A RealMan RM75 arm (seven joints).
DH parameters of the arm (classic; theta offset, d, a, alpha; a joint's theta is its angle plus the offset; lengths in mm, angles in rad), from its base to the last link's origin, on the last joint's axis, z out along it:
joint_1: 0 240.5 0 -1.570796
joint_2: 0 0 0 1.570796
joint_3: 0 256 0 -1.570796
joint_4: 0 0 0 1.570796
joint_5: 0 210 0 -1.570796
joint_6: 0 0 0 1.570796
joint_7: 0 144 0 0
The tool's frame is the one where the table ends.
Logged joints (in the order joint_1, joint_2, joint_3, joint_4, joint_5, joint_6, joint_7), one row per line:
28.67 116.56 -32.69 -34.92 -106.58 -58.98 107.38
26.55 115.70 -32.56 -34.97 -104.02 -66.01 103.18
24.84 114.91 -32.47 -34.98 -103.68 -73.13 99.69
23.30 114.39 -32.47 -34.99 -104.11 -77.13 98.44
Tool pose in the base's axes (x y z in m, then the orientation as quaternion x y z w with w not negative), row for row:
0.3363 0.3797 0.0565 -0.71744 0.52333 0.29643 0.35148
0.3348 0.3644 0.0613 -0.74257 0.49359 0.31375 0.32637
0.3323 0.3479 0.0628 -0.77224 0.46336 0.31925 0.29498
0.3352 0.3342 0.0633 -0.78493 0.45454 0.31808 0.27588
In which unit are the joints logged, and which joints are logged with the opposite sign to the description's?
The joints are logged in degrees. Opposite sign: none.
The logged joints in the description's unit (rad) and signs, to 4 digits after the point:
0.5004 2.0344 -0.5705 -0.6095 -1.8602 -1.0294 1.8741
0.4634 2.0193 -0.5683 -0.6103 -1.8155 -1.1521 1.8008
0.4335 2.0056 -0.5667 -0.6105 -1.8096 -1.2764 1.7399
0.4067 1.9965 -0.5667 -0.6107 -1.8171 -1.3462 1.7181

